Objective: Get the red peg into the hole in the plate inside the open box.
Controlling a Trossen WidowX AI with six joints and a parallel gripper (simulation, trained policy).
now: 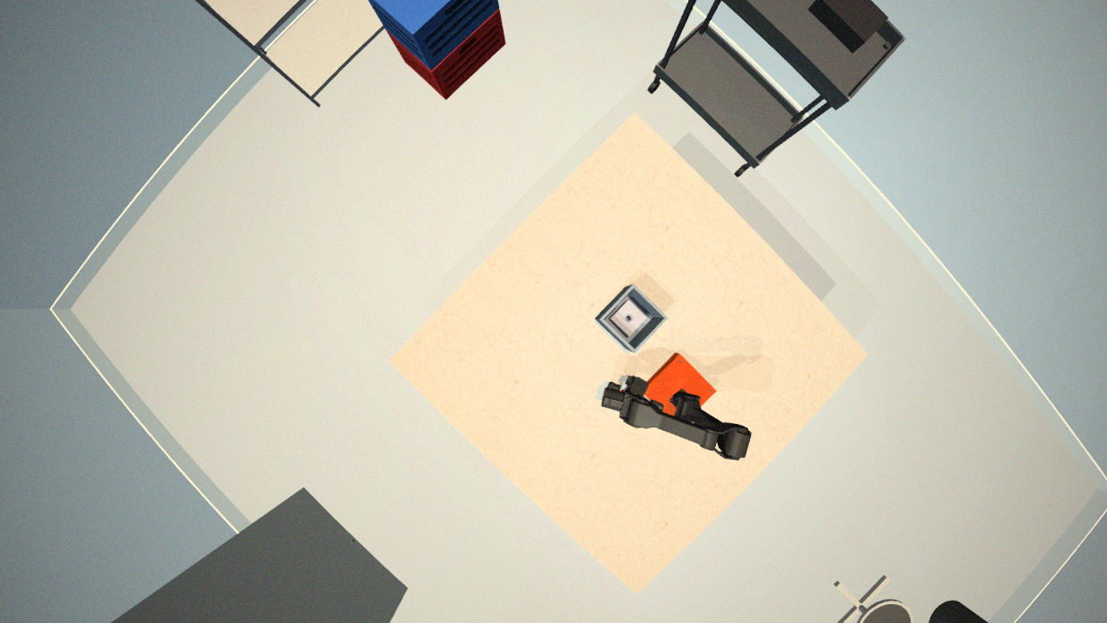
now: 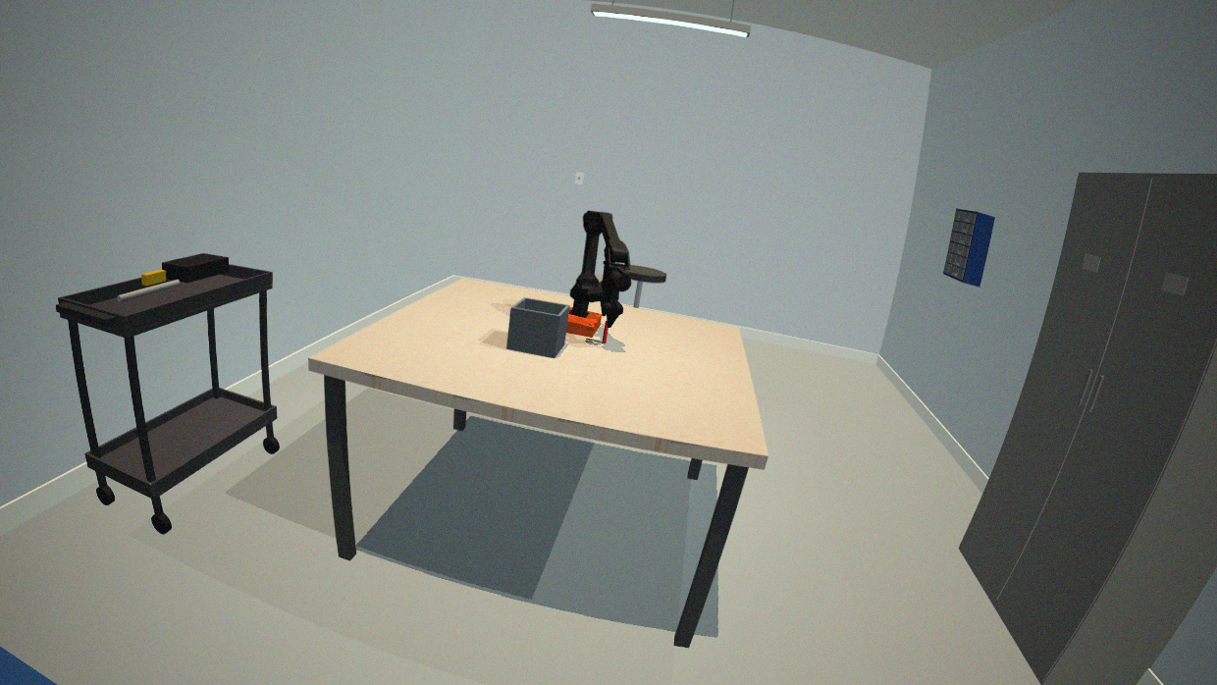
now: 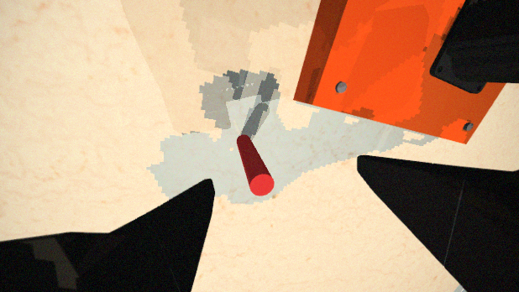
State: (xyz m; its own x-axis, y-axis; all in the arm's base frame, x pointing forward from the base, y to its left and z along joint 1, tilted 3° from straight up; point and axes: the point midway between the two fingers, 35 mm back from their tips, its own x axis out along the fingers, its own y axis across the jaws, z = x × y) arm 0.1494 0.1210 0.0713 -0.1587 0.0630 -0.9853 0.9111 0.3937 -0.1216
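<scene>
Right now the red peg is 20 mm ahead of my gripper tip, 10 mm to the left of it and 30 mm below it. From my gripper tip the other things lie so: pale plate 200 mm ahead, 190 mm to the right, 30 mm below.
</scene>
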